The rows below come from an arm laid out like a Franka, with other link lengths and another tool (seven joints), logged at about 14 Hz.
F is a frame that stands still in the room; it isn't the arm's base.
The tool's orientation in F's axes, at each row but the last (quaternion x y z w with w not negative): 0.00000 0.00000 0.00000 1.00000; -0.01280 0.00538 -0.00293 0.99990; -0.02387 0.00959 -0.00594 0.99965; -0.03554 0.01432 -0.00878 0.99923; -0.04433 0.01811 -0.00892 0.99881; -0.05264 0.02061 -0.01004 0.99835
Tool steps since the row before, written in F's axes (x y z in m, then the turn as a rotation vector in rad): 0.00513 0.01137 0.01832 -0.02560 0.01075 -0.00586; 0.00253 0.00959 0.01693 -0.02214 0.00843 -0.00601; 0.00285 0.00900 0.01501 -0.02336 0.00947 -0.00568; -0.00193 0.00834 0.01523 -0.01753 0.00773 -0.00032; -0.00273 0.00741 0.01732 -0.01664 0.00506 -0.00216; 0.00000 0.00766 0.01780 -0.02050 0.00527 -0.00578
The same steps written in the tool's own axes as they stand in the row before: 0.00513 0.01137 0.01832 -0.02560 0.01075 -0.00586; 0.00229 0.00917 0.01720 -0.02212 0.00845 -0.00603; 0.00245 0.00830 0.01547 -0.02336 0.00946 -0.00568; -0.00251 0.00720 0.01572 -0.01765 0.00744 -0.00028; -0.00348 0.00580 0.01779 -0.01665 0.00496 -0.00232; -0.00088 0.00574 0.01849 -0.02036 0.00548 -0.00606
